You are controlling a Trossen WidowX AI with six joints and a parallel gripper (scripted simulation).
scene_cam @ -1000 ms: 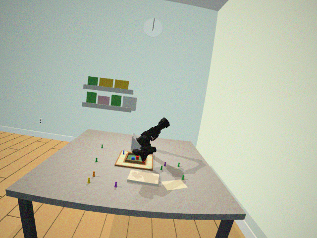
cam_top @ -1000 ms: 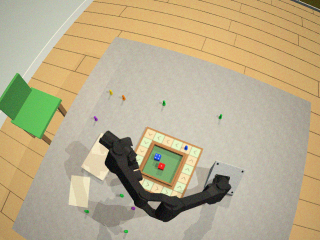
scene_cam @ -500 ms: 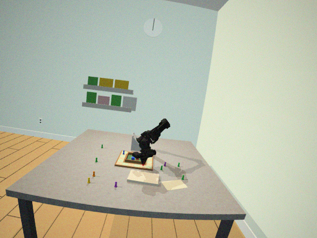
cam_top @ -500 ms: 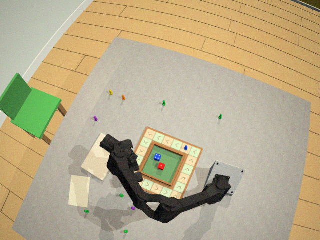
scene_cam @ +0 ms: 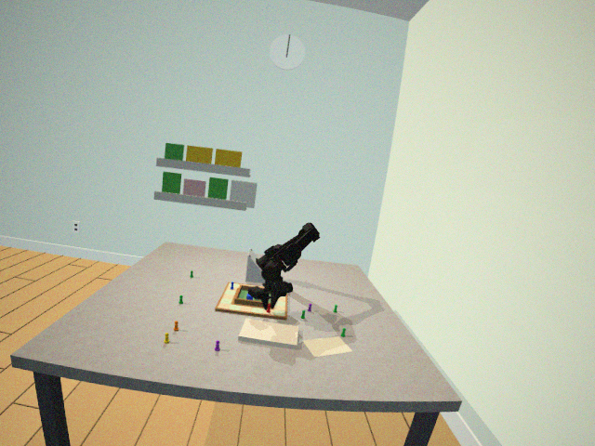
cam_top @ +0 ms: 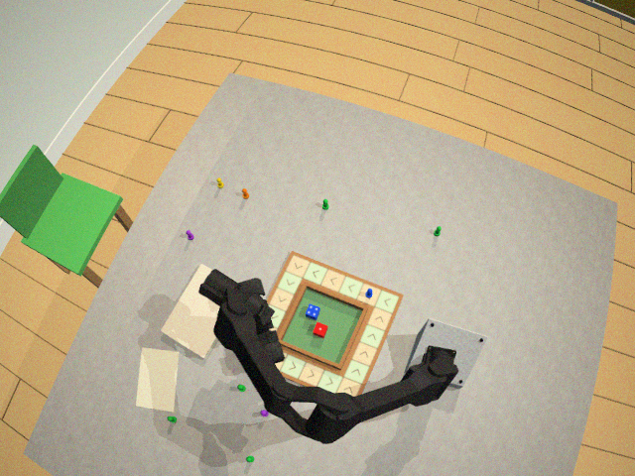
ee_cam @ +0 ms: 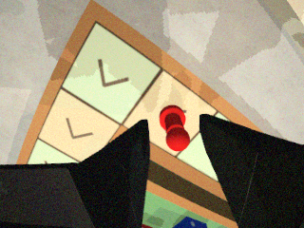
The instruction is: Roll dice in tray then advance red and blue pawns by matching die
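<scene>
Right now the red pawn is right at my gripper tip. The rest, counted from my gripper tip: blue die 9 cm behind, 7 cm to the right; cream box 16 cm ahead, 2 cm below, 1 cm to the right; green tray 12 cm behind, 5 cm to the right, 2 cm below.
</scene>
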